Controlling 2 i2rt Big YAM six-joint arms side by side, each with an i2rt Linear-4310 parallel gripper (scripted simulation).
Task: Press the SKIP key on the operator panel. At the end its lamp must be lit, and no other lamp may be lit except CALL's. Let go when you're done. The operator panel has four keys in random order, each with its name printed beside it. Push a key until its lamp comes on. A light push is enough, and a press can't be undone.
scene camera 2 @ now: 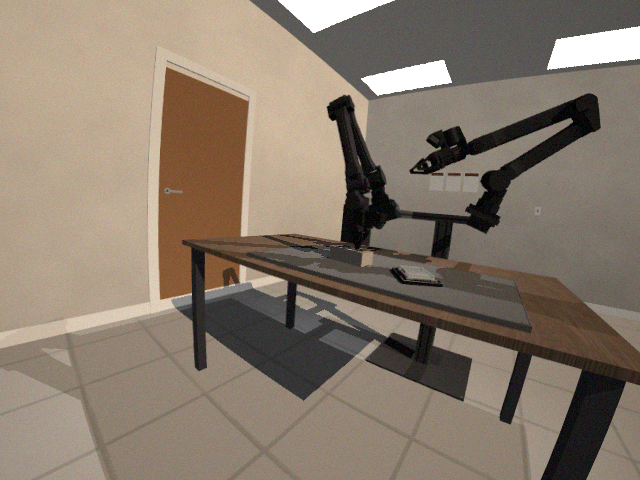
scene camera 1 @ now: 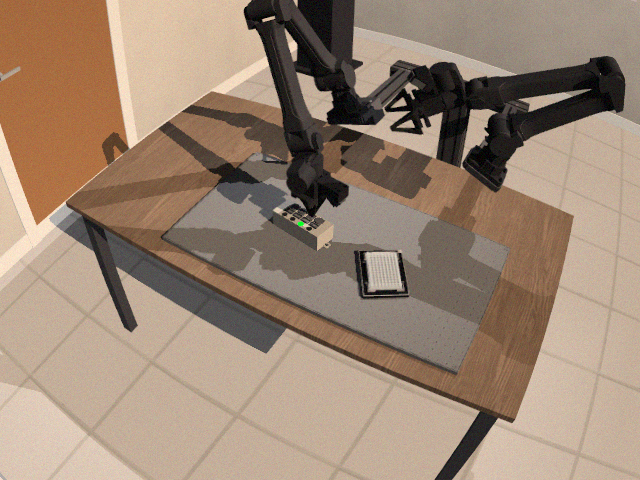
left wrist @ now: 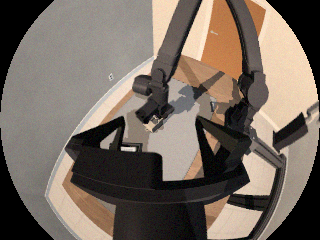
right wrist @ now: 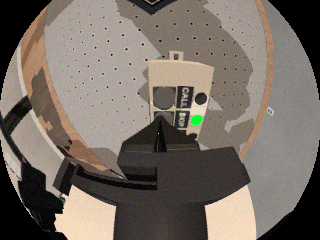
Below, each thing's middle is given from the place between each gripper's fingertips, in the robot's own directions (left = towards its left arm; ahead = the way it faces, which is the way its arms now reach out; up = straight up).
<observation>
I see the operator panel (right wrist: 191,81) 2 cm below my right hand, 1 cm to the right of it and 1 cm ahead of it. Round my right hand: white ribbed block (scene camera 1: 378,264) 26 cm to the left, 4 cm below, 4 cm ahead.
The operator panel is 120 mm ahead of my left hand (scene camera 1: 387,119), 170 mm to the right of it and 340 mm below it. Round my left hand: white ribbed block 150 mm ahead, 100 mm to the left, 360 mm below.
</observation>
